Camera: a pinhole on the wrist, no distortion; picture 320 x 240 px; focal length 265.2 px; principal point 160.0 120.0 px. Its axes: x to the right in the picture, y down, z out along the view. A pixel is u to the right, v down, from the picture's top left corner.
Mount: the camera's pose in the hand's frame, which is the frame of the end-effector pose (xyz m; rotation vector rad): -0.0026 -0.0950 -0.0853 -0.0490 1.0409 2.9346
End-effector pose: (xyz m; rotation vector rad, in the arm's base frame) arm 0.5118 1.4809 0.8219 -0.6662 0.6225 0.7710
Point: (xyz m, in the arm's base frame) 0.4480 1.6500 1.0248
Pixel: 232 172
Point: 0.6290 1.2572 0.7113
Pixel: behind the camera
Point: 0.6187 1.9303 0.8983
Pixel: 53 182
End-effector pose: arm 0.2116 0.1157 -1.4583 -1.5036 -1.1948 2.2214
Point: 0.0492 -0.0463 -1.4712
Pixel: 157 167
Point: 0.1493 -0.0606 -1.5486
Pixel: 162 67
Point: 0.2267 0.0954 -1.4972
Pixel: 139 11
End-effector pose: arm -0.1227 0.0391 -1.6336 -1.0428 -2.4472 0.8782
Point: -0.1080 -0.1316 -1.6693
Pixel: outside the picture
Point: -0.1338 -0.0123 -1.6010
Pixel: 225 191
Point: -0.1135 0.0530 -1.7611
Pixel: 158 77
